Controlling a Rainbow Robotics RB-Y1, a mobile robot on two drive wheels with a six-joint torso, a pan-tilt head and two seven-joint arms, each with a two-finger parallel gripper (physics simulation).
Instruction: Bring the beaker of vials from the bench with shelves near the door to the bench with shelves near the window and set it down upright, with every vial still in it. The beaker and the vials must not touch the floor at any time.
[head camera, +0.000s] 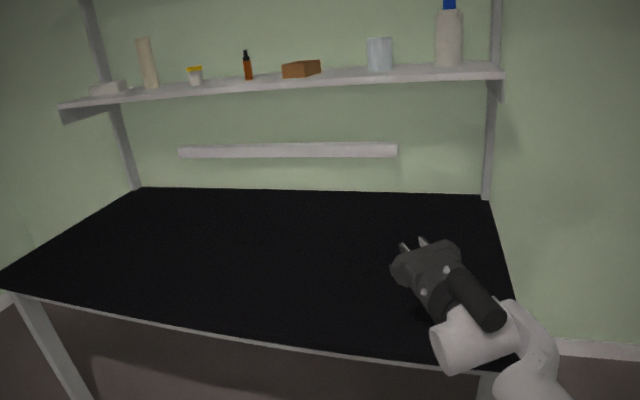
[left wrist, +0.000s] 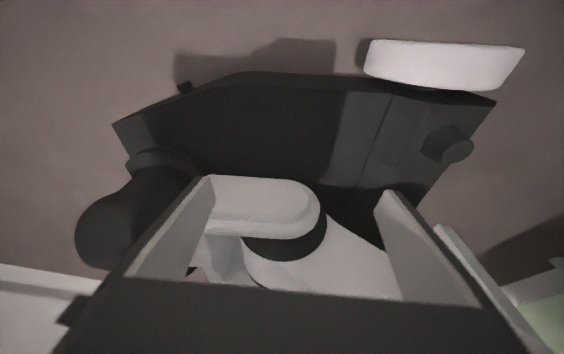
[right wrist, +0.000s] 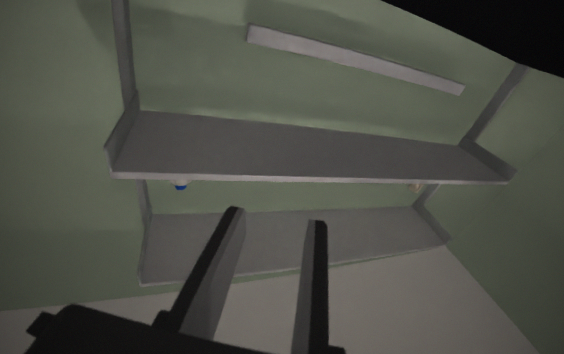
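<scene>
The beaker of vials does not show in the head view or in either wrist view. The black-topped bench (head camera: 240, 250) fills the middle of the head view. My right gripper (head camera: 413, 242) (right wrist: 275, 225) is over the right part of this bench, its fingers partly open, with a gap between them and nothing held. My left gripper (left wrist: 295, 194) stands wide open and empty in the left wrist view, with parts of the robot's own body seen beyond and between its fingers.
The shelf (head camera: 340, 79) (right wrist: 280, 150) above the bench holds a blue-capped bottle (head camera: 448, 40), a pale cylindrical container (head camera: 380, 54), a brown box (head camera: 301, 69), an amber bottle (head camera: 248, 67) and other items. A pale rail (head camera: 287, 150) (right wrist: 355, 59) runs along the wall. Uprights (head camera: 490, 145) stand at the bench's back corners.
</scene>
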